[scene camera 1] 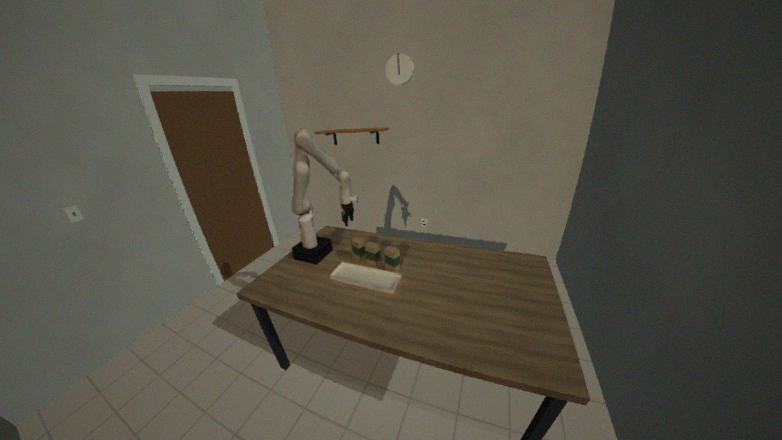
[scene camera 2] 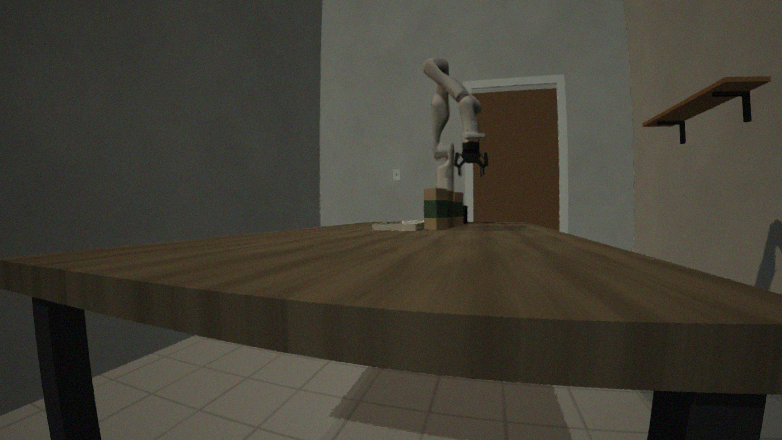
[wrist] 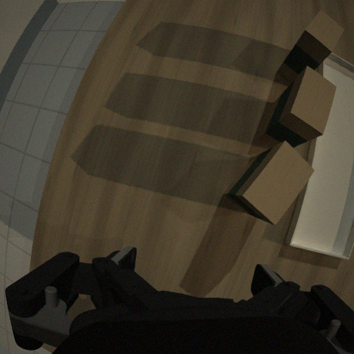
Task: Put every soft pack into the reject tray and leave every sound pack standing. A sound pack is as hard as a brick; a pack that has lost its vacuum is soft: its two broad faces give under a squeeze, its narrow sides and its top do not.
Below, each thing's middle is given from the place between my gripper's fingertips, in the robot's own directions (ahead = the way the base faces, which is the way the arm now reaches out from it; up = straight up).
I see my gripper 17 cm short of the white reject tray [scene camera 1: 377, 279], 27 cm to the left of it and 20 cm above it.
